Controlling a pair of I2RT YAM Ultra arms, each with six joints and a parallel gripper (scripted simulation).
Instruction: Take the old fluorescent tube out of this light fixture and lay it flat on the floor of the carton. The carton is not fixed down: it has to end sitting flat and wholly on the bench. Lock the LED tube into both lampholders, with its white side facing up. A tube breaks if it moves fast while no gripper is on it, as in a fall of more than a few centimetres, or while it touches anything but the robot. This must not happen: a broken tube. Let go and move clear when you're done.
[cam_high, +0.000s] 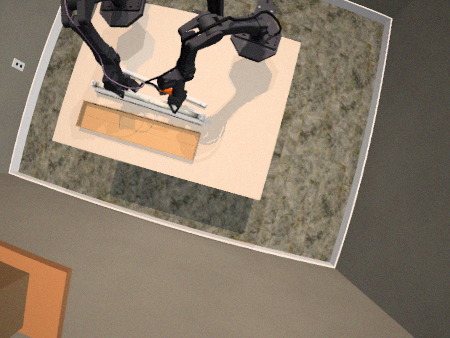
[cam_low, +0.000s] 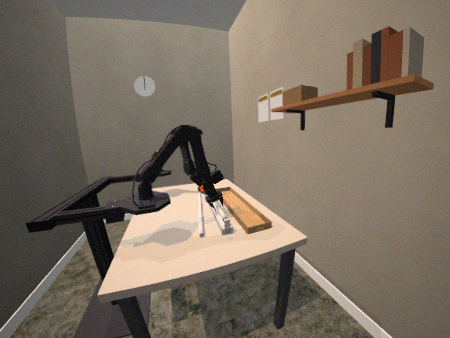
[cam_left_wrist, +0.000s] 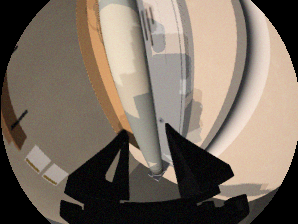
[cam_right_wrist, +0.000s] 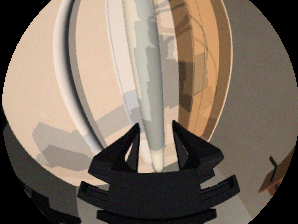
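Right now my right hand is 12 cm to the right of the old fluorescent tube. From my right hand the other things lie so: carton 16 cm ahead, 10 cm to the left, 5 cm below; then light fixture 12 cm to the left, 1 cm below; then LED tube 10 cm behind, 13 cm to the left, 5 cm below.
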